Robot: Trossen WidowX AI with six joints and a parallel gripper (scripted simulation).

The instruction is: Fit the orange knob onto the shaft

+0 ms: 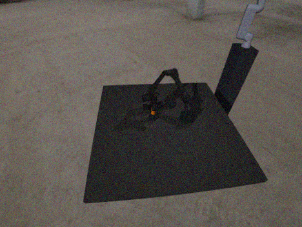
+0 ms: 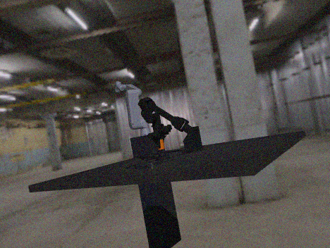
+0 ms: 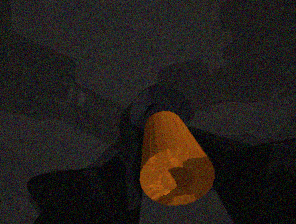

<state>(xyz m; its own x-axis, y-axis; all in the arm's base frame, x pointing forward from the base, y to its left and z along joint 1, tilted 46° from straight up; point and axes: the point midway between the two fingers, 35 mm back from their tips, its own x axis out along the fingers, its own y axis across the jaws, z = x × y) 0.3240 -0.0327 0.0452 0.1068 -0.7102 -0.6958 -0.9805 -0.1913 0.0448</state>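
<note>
My gripper tip is 20 mm below the orange knob. From my gripper tip the other things lie so: round dark pedestal: 40 mm below.
</note>
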